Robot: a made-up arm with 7 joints. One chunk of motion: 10 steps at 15 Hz.
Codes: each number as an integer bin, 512 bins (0 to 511) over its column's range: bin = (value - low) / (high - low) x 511, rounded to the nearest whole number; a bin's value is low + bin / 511 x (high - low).
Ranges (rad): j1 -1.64..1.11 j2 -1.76..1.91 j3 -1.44..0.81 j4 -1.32..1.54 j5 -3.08..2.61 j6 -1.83..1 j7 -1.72..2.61
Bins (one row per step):
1: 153 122 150 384 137 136 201
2: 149 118 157 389 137 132 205
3: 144 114 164 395 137 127 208
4: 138 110 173 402 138 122 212
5: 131 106 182 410 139 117 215
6: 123 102 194 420 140 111 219
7: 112 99 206 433 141 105 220
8: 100 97 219 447 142 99 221
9: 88 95 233 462 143 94 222
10: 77 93 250 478 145 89 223
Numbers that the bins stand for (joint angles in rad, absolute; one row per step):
1: -0.8166 -0.8838 -0.7795 0.8292 -1.5545 -1.0768 -0.0168
2: -0.8381 -0.9125 -0.7487 0.8572 -1.5545 -1.0990 0.0171
3: -0.8650 -0.9413 -0.7179 0.8908 -1.5545 -1.1267 0.0425
4: -0.8973 -0.9700 -0.6783 0.9299 -1.5434 -1.1543 0.0764
5: -0.9350 -0.9987 -0.6386 0.9747 -1.5322 -1.1820 0.1018
6: -0.9781 -1.0274 -0.5858 1.0307 -1.5211 -1.2153 0.1357
7: -1.0373 -1.0490 -0.5330 1.1034 -1.5100 -1.2485 0.1442
8: -1.1018 -1.0633 -0.4757 1.1818 -1.4988 -1.2817 0.1527
9: -1.1664 -1.0777 -0.4141 1.2658 -1.4877 -1.3094 0.1611
10: -1.2256 -1.0921 -0.3392 1.3553 -1.4654 -1.3371 0.1696

